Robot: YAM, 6 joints.
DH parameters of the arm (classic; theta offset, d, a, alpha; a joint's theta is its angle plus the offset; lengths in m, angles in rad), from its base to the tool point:
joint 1: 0 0.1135 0.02 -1.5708
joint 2: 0 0 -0.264 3.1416
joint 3: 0.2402 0 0.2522 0
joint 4: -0.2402 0 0.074 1.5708
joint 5: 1.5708 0 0 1.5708
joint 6: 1.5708 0.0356 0 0
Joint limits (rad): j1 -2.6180..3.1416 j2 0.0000..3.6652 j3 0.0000..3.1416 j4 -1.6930..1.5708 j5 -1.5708..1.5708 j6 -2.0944..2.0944
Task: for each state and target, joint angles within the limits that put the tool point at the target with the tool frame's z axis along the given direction. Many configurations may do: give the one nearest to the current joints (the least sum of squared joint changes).
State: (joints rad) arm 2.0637 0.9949 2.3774 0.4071 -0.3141 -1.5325
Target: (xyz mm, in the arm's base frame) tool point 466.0 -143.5 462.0 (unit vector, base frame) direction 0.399 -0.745 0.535
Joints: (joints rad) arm 2.8882 0.4995 2.7514 0.1385 -0.6701 -1.5325
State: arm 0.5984 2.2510 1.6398 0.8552 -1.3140 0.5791
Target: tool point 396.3 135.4 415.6 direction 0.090 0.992 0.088
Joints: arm 0.2493 1.8118 1.6655 0.4055 -1.2202 0.5791
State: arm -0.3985 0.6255 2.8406 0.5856 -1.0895 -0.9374
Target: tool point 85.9 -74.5 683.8 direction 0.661 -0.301 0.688
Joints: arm -0.7966 1.3144 2.3044 -0.1968 -0.2651 -0.9374
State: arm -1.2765 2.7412 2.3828 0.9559 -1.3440 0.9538
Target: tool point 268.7 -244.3 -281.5 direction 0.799 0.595 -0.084
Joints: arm -0.8353 3.5029 1.8338 0.9448 -1.4437 0.9538
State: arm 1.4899 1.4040 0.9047 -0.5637 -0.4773 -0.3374
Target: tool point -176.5 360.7 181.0 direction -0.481 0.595 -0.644
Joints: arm 2.0097 1.8565 1.1454 -0.0031 -0.1836 -0.3374
